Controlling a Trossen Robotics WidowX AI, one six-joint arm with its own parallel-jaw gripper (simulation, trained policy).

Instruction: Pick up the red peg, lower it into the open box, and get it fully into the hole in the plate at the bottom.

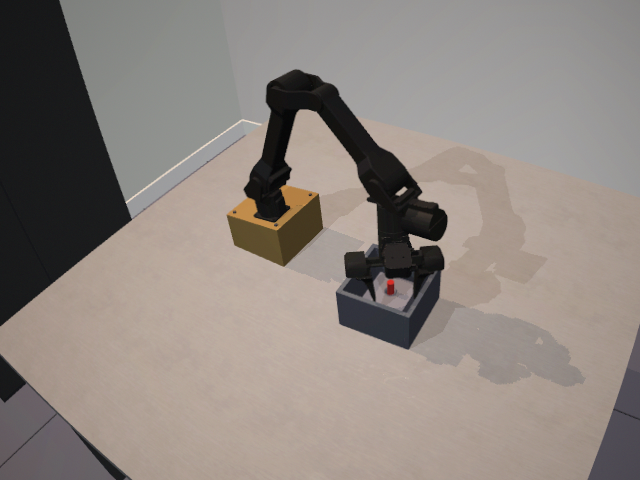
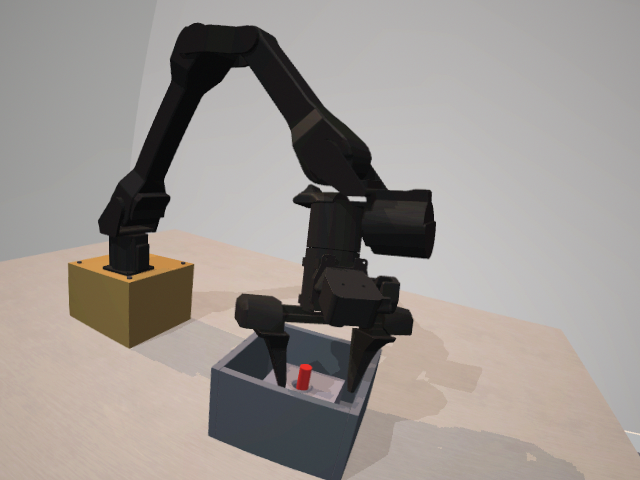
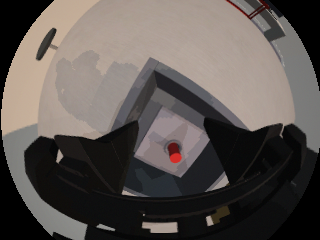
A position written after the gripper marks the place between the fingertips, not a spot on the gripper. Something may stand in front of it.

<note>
In view: the gripper (image 2: 317, 392), a dark grey box (image 2: 286, 427) and a light grey plate (image 2: 321, 386).
The dark grey box shows as well in image 1 (image 1: 371, 318) and in image 3 (image 3: 157, 84). The light grey plate is seen too in image 1 (image 1: 402, 298) and in image 3 (image 3: 167, 127). The gripper shows as well in image 1 (image 1: 394, 299) and in image 3 (image 3: 172, 122).
</note>
